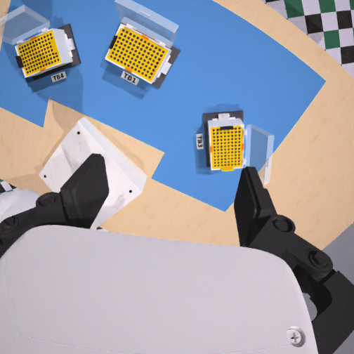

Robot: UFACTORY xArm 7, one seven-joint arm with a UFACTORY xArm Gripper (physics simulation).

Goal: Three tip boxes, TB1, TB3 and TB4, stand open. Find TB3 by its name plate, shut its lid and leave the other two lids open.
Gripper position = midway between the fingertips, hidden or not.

I see my gripper [170,179] and a blue mat [225,63].
